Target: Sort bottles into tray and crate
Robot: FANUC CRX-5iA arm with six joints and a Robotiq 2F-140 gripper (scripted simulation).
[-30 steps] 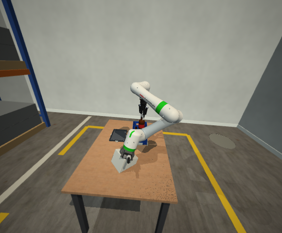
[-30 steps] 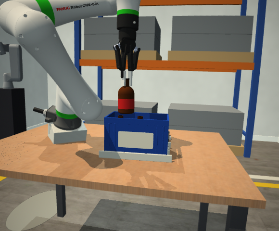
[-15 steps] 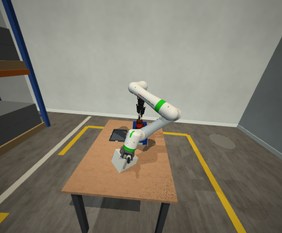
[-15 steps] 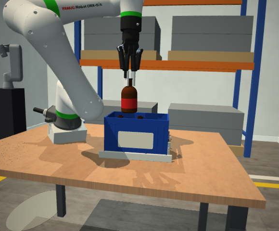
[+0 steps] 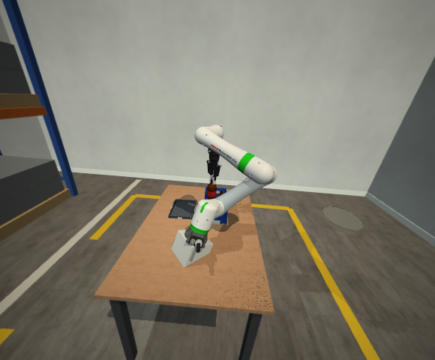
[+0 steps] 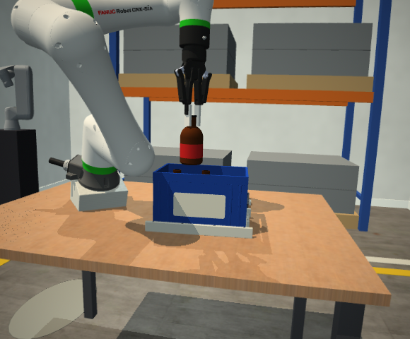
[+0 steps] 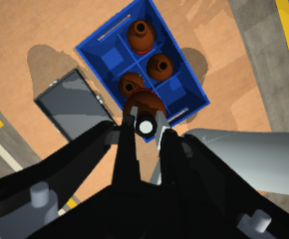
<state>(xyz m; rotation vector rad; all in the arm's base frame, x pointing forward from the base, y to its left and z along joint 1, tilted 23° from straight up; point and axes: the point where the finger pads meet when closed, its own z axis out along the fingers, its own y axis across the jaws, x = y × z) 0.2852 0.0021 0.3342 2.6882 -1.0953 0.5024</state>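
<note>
The brown capped bottle is 70 mm below my hand. From my hand the other things lie so: blue crate 260 mm below, 40 mm to the right, 40 mm ahead; then dark tray 330 mm below, 240 mm to the left, 80 mm ahead; then open bottle 250 mm below, 50 mm ahead, 10 mm to the left.
</note>
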